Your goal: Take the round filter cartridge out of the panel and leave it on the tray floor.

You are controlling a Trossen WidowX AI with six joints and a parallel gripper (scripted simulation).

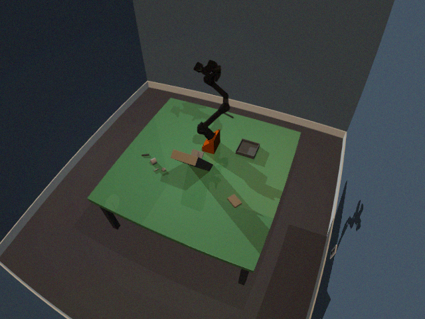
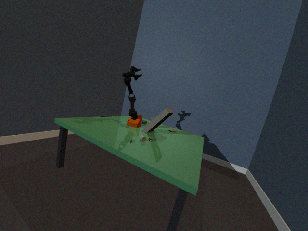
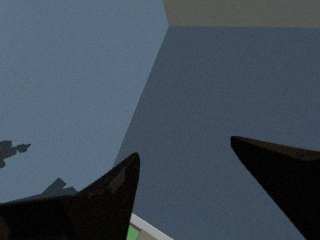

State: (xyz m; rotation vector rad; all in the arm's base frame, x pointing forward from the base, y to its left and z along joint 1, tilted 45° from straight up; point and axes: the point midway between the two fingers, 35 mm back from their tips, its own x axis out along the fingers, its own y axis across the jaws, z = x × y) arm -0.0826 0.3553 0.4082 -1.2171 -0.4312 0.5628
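The round filter cartridge lies 430 mm below my gripper tip, 380 mm ahead of it and 30 mm to the left of it. From my gripper tip the other things lie so: tan service panel 510 mm below, 330 mm ahead, 30 mm to the left; grey tray 650 mm below, 310 mm to the left, 50 mm behind; tan block 650 mm below, 440 mm ahead, 390 mm to the left.
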